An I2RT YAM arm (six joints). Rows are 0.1 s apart.
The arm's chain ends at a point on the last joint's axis. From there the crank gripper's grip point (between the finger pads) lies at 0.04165 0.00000 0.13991 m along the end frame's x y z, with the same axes.
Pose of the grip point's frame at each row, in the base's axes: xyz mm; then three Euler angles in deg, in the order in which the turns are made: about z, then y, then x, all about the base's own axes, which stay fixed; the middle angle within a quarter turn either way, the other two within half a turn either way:
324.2 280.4 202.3 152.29 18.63 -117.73
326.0 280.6 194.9 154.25 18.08 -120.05
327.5 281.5 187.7 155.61 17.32 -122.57
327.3 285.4 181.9 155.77 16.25 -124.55
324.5 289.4 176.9 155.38 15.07 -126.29
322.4 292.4 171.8 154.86 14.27 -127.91
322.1 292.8 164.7 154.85 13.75 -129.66
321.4 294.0 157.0 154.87 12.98 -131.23
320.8 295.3 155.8 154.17 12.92 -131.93
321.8 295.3 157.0 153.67 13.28 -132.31
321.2 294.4 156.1 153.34 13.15 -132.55
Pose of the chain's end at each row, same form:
314.4 161.6 286.6 152.29 18.63 -117.73
318.2 164.5 283.0 154.25 18.08 -120.05
322.1 168.7 280.2 155.61 17.32 -122.57
324.6 175.7 278.2 155.77 16.25 -124.55
324.7 182.8 276.7 155.38 15.07 -126.29
324.5 189.0 274.8 154.86 14.27 -127.91
325.5 192.6 270.8 154.85 13.75 -129.66
326.7 196.8 265.7 154.87 12.98 -131.23
326.1 199.7 266.0 154.17 12.92 -131.93
326.0 200.7 268.1 153.67 13.28 -132.31
325.6 200.4 267.7 153.34 13.15 -132.55

